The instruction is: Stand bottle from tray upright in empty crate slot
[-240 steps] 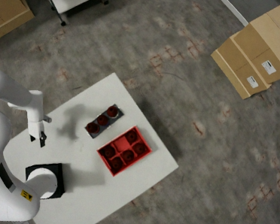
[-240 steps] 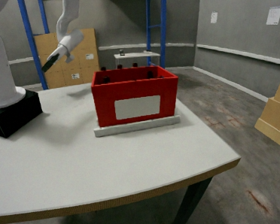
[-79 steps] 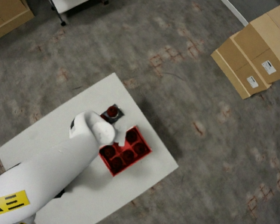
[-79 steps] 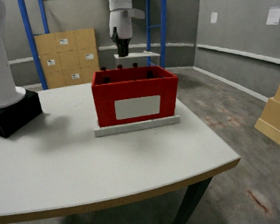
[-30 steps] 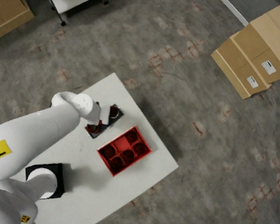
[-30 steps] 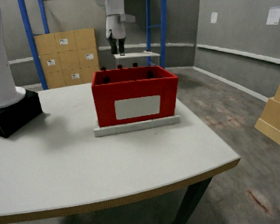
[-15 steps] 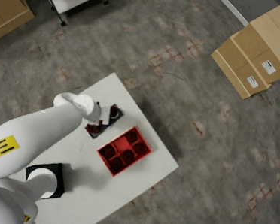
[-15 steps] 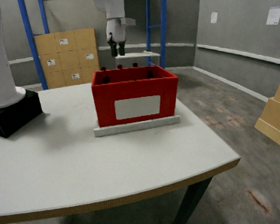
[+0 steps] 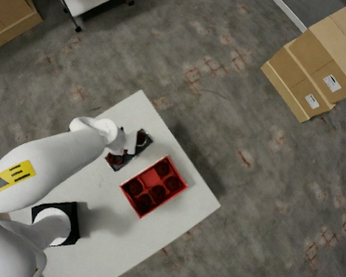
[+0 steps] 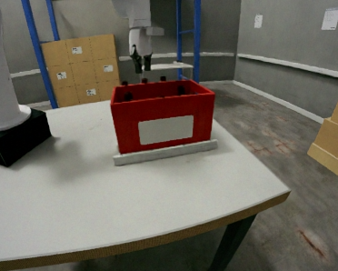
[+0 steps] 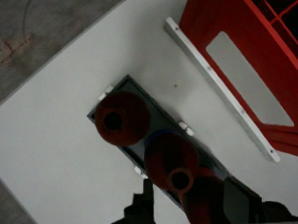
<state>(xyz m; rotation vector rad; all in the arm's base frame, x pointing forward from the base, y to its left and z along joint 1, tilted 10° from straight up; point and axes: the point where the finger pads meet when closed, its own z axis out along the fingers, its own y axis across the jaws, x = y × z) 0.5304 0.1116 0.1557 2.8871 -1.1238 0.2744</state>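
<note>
Now: hand 90 mm short of the bottle, 10 mm to the right of it and 120 mm above it. The rest, counted from my hand: dark tray (190 mm below); red crate (240 mm to the right, 120 mm below).
</note>
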